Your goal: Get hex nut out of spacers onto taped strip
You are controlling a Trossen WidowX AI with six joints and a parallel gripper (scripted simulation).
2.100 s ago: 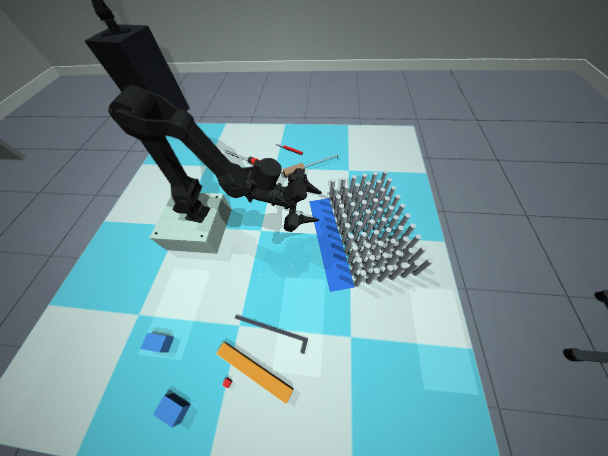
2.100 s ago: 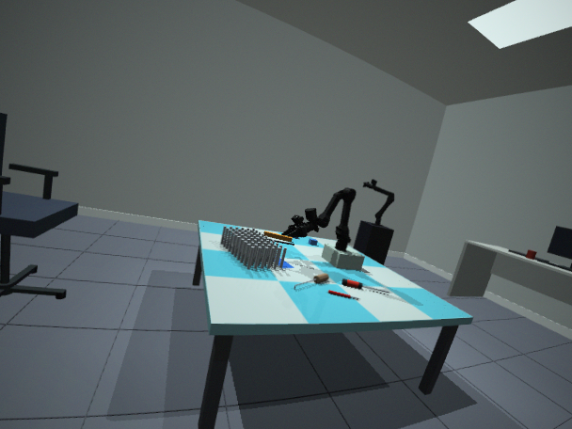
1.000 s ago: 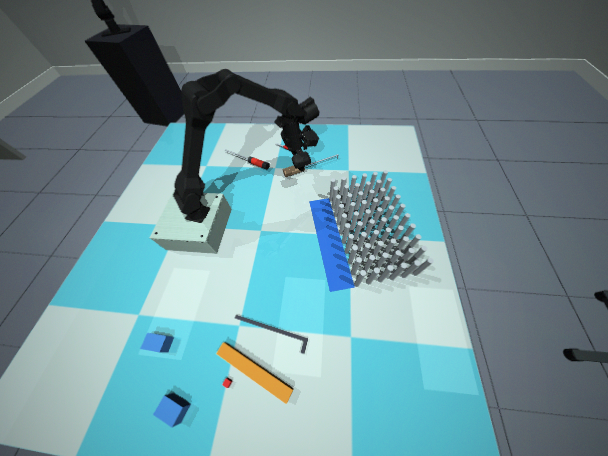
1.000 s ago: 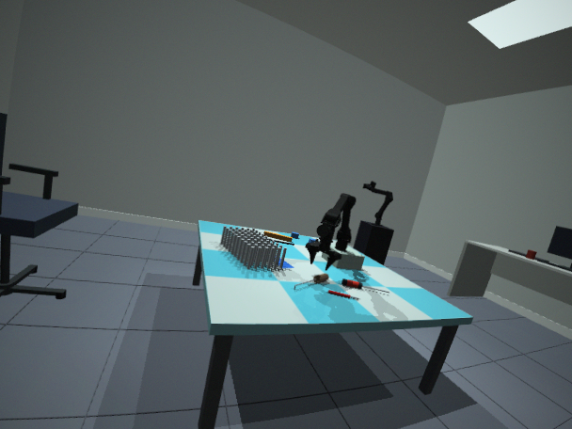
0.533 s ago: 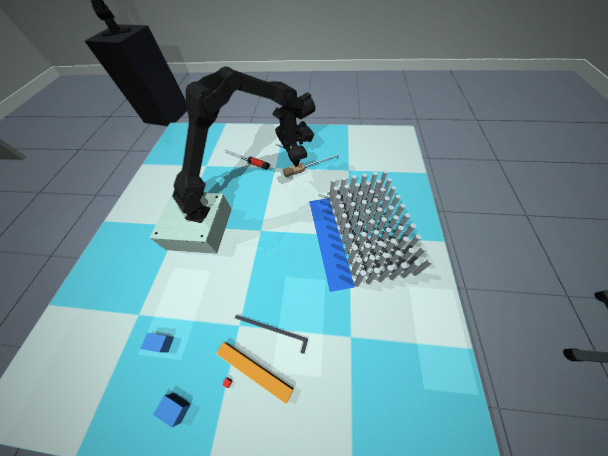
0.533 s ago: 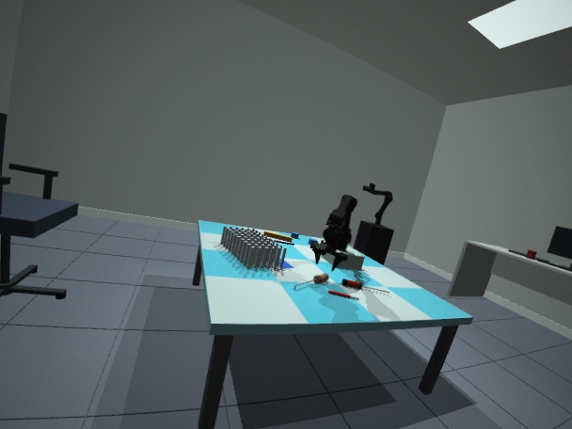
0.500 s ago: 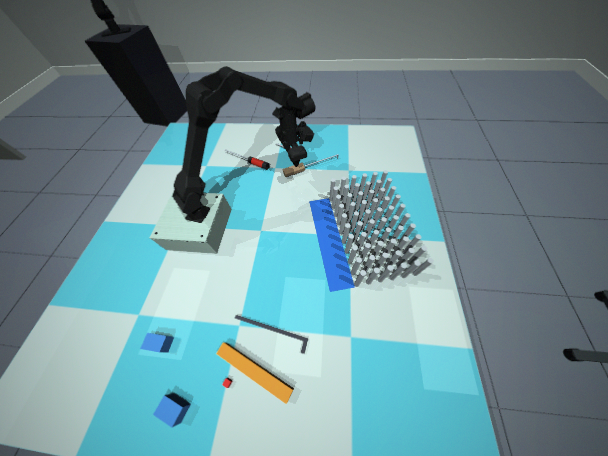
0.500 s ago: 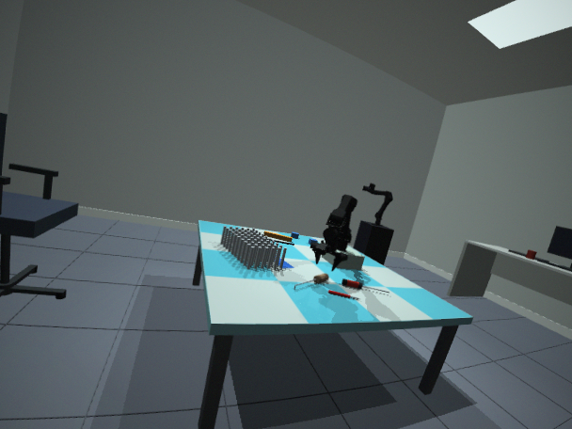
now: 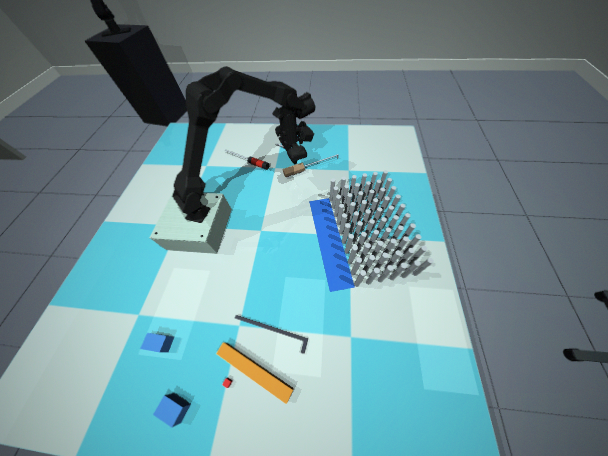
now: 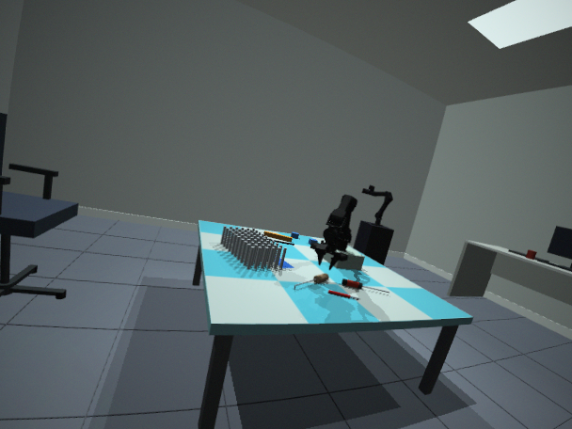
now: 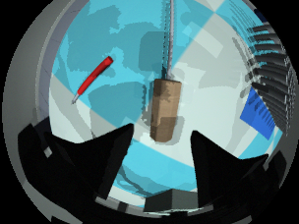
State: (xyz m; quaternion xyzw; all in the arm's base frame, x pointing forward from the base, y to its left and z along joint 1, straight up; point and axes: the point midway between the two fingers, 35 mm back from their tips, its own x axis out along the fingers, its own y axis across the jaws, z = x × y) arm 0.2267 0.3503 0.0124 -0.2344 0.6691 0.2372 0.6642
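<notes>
Now: the wooden-handled tool 80 mm ahead of my gripper tip, 70 mm to the left of it and 60 mm below it. From my gripper tip the other things lie so: blue taped strip: 220 mm ahead, 280 mm to the right, 70 mm below; orange flat bar: 120 mm ahead, 720 mm to the right, 60 mm below; small red screwdriver: 90 mm behind, 140 mm to the left, 70 mm below.
</notes>
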